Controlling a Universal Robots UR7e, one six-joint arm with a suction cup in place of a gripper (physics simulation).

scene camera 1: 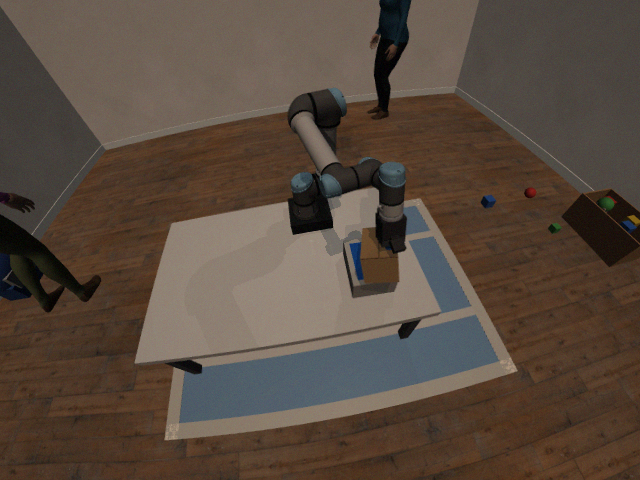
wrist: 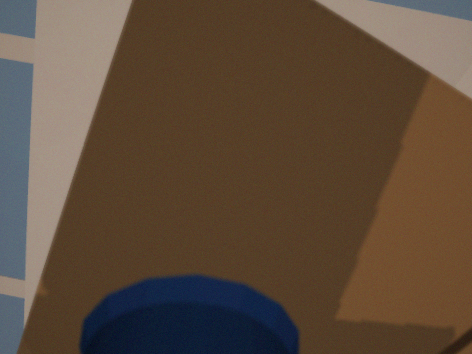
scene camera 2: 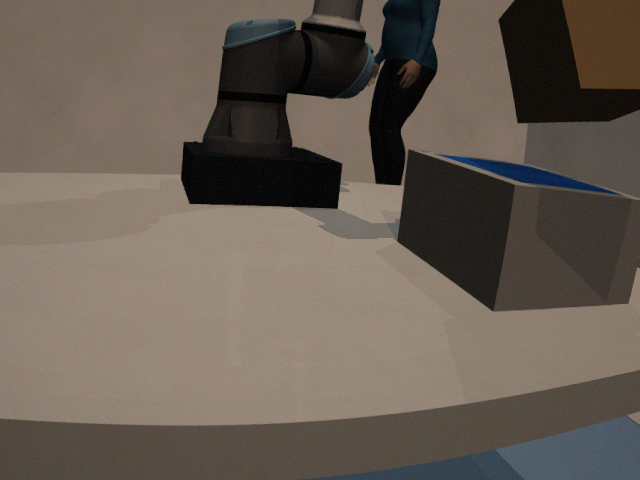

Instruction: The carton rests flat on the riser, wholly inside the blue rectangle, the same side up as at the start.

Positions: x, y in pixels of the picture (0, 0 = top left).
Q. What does my suction cup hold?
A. A brown carton.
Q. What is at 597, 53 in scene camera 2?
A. A brown carton.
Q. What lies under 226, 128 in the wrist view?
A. A brown carton.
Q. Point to a grey riser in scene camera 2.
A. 514, 236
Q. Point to a brown carton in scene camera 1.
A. At 379, 265
